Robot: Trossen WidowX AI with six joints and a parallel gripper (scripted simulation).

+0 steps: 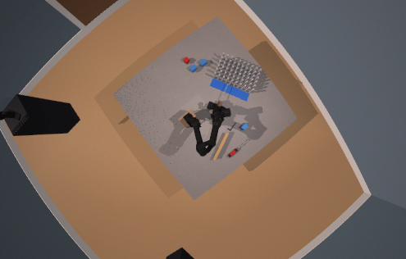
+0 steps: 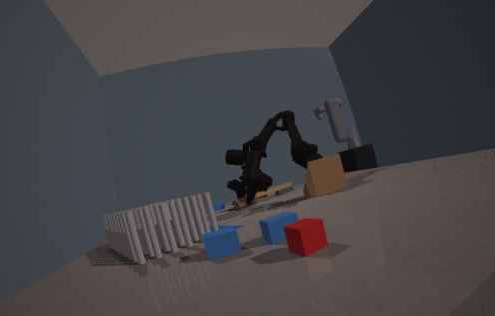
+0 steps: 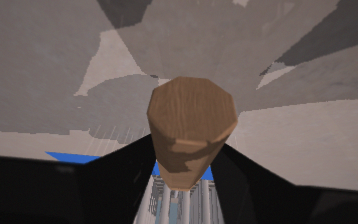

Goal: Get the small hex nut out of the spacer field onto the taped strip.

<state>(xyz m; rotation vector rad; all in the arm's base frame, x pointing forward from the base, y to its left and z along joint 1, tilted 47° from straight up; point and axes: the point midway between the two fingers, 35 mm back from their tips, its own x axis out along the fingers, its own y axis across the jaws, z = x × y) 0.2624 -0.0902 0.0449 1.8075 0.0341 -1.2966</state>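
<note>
Now: gripper tip 18 cm short of the blue taped strip, 5 cm to the right of it and 3 cm above it. The rest, counted from my gripper tip: red cube (52 cm to the left, 4 cm ahead, 1 cm below).
</note>
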